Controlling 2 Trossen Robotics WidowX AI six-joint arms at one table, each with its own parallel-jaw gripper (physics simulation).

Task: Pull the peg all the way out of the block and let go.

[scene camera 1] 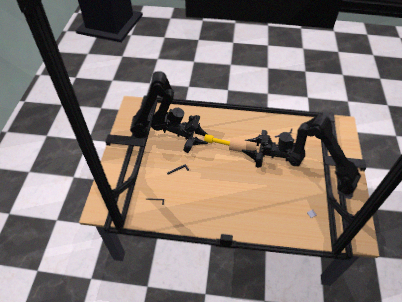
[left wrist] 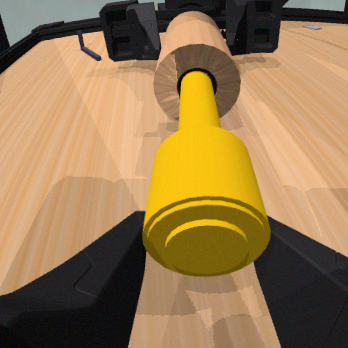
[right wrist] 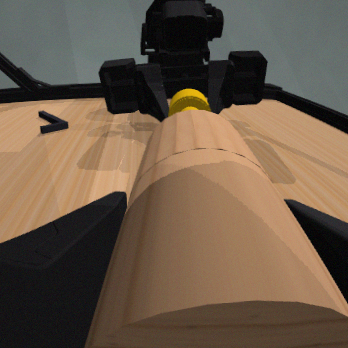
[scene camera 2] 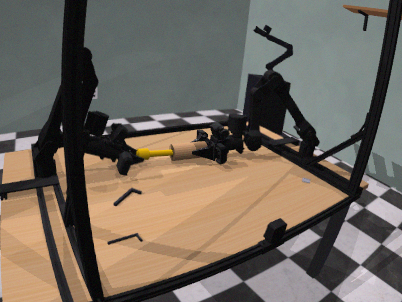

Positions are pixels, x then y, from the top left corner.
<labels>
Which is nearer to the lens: the wooden cylinder block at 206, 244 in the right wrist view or the yellow peg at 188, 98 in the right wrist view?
The wooden cylinder block.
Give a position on a wooden cylinder block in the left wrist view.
191, 42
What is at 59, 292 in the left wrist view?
The left gripper.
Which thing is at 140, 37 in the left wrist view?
The right gripper.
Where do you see a yellow peg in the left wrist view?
At 204, 216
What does the left gripper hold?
A yellow peg.
</labels>
